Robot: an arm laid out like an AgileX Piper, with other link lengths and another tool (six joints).
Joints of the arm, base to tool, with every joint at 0 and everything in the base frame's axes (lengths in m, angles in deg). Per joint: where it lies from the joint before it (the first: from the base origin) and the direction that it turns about. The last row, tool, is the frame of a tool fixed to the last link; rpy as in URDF.
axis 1: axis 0 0 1 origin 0 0 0.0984
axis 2: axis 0 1 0 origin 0 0 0
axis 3: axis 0 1 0 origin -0.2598 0 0.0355
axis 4: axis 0.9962 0 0.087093 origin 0.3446 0 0.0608
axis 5: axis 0 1 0 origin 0 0 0
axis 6: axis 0.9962 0 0.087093 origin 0.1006 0 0.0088
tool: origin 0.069 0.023 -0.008 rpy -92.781 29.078 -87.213
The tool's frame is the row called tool.
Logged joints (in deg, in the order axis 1, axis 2, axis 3, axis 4, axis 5, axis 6), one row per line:
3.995 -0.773 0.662 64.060 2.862 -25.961
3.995 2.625 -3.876 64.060 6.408 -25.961
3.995 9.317 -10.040 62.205 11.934 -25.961
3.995 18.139 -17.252 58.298 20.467 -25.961
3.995 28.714 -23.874 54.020 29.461 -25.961
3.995 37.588 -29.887 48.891 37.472 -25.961
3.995 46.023 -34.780 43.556 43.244 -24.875
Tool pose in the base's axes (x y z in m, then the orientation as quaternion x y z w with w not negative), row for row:
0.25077 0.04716 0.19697 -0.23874 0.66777 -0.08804 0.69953
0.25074 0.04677 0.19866 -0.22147 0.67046 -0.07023 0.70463
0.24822 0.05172 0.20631 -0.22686 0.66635 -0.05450 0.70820
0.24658 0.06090 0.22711 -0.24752 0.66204 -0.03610 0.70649
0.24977 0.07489 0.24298 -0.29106 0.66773 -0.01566 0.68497
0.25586 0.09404 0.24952 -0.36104 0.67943 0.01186 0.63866
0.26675 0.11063 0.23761 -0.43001 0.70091 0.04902 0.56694
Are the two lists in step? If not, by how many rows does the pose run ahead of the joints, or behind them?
The pose runs 2 rows behind the joints: the pose in row i belongs to the joints in row i - 2.
